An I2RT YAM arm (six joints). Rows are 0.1 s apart.
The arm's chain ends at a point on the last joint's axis. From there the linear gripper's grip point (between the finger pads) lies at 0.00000 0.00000 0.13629 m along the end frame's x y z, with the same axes.
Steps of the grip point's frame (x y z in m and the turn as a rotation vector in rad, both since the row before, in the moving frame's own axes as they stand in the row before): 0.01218 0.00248 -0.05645 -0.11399 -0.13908 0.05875; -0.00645 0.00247 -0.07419 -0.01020 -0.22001 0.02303; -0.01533 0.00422 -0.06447 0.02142 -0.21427 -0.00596; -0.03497 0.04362 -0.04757 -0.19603 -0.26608 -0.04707; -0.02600 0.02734 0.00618 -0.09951 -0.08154 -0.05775; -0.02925 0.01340 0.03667 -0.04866 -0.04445 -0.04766; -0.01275 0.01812 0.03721 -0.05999 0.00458 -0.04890; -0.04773 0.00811 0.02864 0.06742 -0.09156 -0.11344
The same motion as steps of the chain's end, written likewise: 0.03148 -0.01241 -0.05425 -0.11399 -0.13908 0.05875; 0.02331 0.00144 -0.07090 -0.01020 -0.22001 0.02303; 0.01366 0.00703 -0.06132 0.02142 -0.21427 -0.00596; 0.00000 0.01655 -0.04020 -0.19603 -0.26608 -0.04707; -0.01531 0.01350 0.00731 -0.09951 -0.08154 -0.05775; -0.02336 0.00663 0.03697 -0.04866 -0.04445 -0.04766; -0.01357 0.00997 0.03746 -0.05999 0.00458 -0.04890; -0.03478 0.01655 0.02952 0.06742 -0.09156 -0.11344
